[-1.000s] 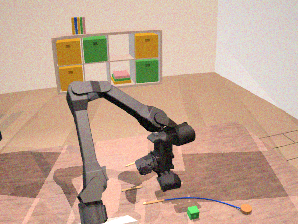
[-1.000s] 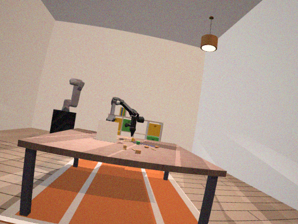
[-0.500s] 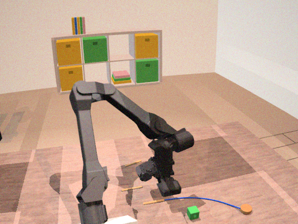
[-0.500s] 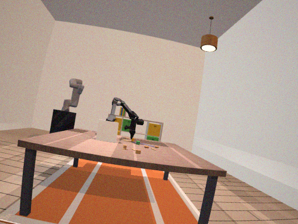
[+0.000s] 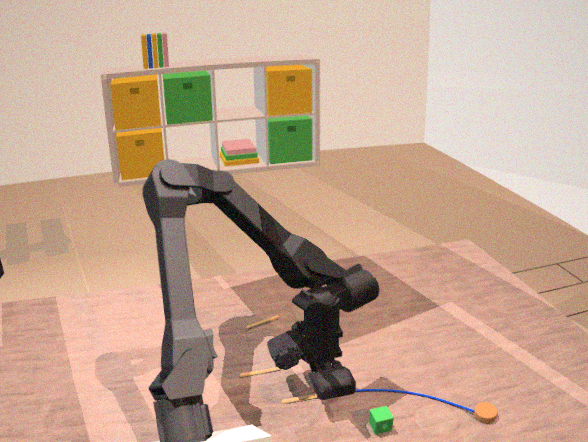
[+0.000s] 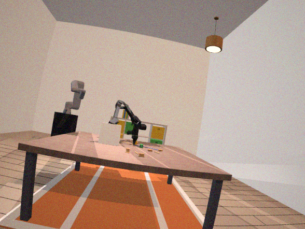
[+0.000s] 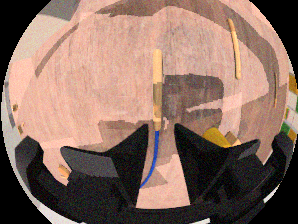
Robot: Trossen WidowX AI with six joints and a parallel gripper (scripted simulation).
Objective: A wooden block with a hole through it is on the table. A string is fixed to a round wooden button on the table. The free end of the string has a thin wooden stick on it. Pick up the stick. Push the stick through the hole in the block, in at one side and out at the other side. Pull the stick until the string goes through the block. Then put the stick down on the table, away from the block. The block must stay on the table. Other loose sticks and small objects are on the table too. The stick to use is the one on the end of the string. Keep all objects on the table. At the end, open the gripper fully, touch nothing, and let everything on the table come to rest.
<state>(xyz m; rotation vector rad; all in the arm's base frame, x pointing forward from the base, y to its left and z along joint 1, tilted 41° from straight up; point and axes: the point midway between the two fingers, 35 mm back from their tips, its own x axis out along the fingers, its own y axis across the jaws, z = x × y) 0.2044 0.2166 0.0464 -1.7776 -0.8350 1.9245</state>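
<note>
The thin wooden stick is 2 cm behind my gripper tip and 1 cm to the right of it. Round my gripper tip: green block 9 cm to the right, 8 cm ahead, 1 cm above; orange disc 22 cm to the right, 17 cm ahead; yellow cylinder 6 cm to the left, 1 cm ahead, 1 cm above.
</note>
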